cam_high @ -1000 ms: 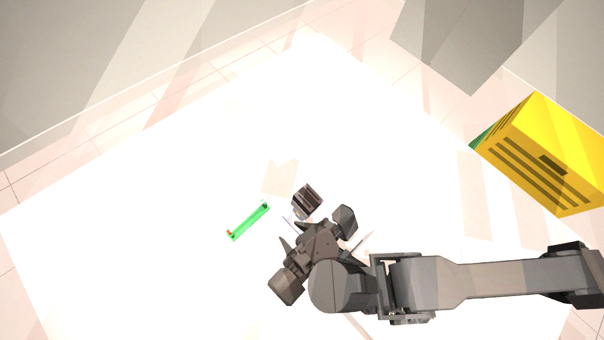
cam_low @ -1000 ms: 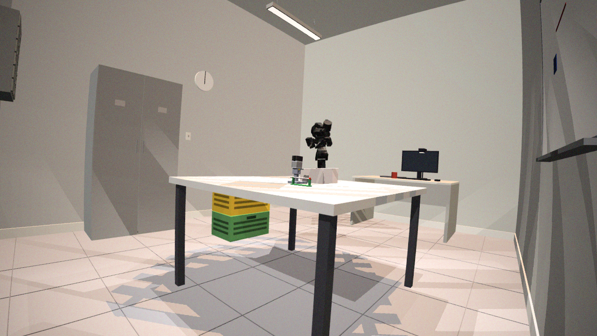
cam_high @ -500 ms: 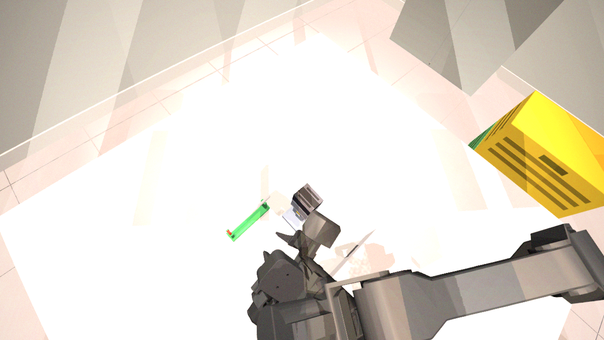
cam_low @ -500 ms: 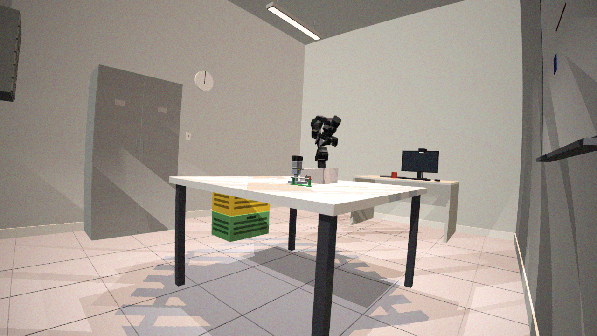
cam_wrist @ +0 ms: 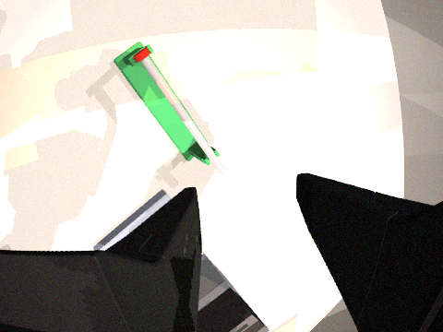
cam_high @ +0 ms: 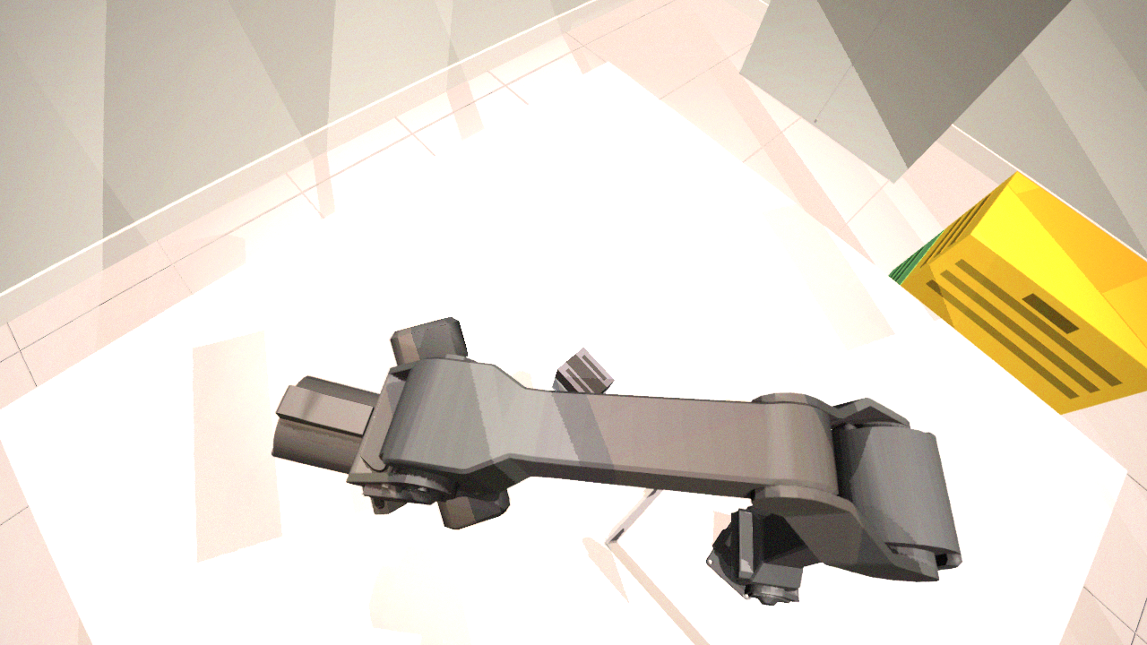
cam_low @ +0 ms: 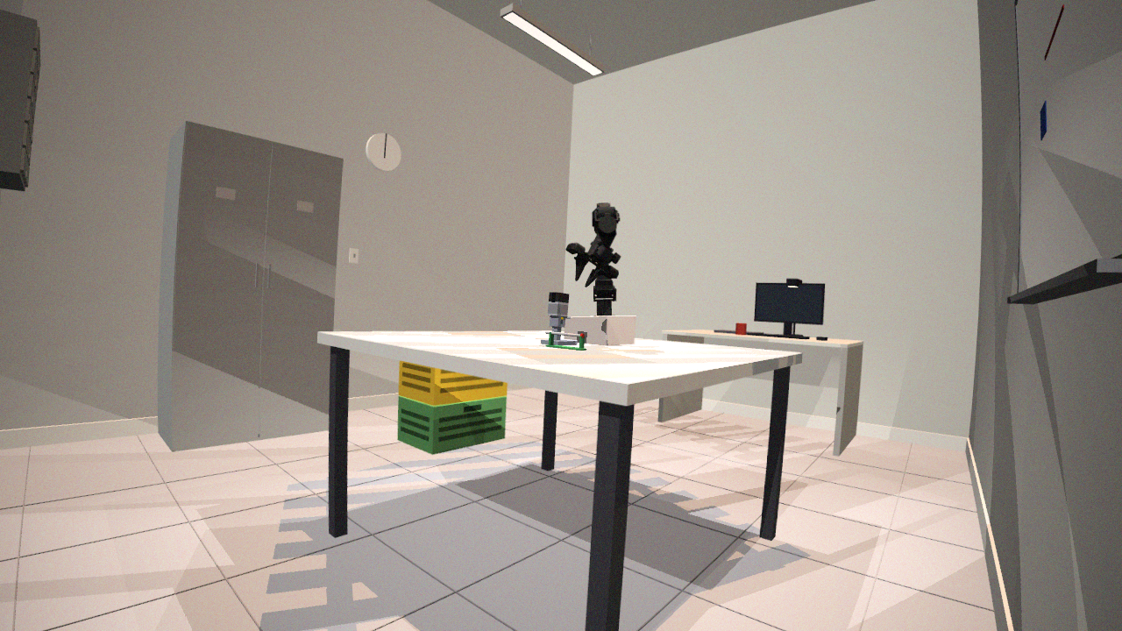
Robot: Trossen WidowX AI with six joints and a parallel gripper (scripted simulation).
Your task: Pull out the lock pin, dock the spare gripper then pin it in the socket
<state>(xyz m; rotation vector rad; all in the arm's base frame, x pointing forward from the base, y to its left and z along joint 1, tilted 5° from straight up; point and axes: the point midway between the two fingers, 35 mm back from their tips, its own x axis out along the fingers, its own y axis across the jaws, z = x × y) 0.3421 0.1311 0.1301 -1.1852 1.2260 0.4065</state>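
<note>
Now: gripper tip 3 cm short of the pin cradle, 2 cm to the left of it and 19 cm above it. Round my gripper tip: socket 8 cm behind, 13 cm to the right, 16 cm below; then spare gripper 7 cm behind, 14 cm to the right, 8 cm below.
</note>
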